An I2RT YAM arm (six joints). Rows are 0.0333 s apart.
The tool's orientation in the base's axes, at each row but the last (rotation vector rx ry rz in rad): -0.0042, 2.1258, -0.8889; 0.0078, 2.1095, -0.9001; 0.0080, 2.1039, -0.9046; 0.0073, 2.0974, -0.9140; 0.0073, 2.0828, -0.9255; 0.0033, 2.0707, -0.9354; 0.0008, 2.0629, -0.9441; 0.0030, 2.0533, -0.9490; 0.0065, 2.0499, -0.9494
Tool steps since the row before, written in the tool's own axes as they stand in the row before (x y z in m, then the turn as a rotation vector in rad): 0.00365, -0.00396, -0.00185, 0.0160, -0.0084, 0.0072; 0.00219, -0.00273, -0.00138, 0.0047, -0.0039, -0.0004; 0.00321, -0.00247, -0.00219, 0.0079, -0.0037, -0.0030; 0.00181, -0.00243, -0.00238, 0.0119, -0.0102, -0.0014; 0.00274, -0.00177, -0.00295, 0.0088, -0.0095, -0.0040; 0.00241, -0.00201, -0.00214, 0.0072, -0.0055, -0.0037; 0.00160, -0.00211, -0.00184, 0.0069, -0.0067, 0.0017; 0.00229, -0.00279, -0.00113, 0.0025, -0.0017, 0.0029; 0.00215, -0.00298, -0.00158, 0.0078, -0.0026, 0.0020
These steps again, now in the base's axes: -0.00484, -0.00294, 0.00064, -0.0082, -0.0152, -0.0090; -0.00322, -0.00183, 0.00067, -0.0046, -0.0040, -0.0008; -0.00437, -0.00144, 0.00013, -0.0084, -0.0032, -0.0021; -0.00357, -0.00087, 0.00115, -0.0119, -0.0102, -0.0015; -0.00438, -0.00031, 0.00029, -0.0115, -0.0071, 0.0012; -0.00368, -0.00088, 0.00034, -0.0090, -0.0039, -0.0003; -0.00298, -0.00087, 0.00085, -0.0054, -0.0080, -0.0013; -0.00316, -0.00202, 0.00053, -0.0001, -0.0038, -0.0017; -0.00345, -0.00182, 0.00089, -0.0044, -0.0056, -0.0046
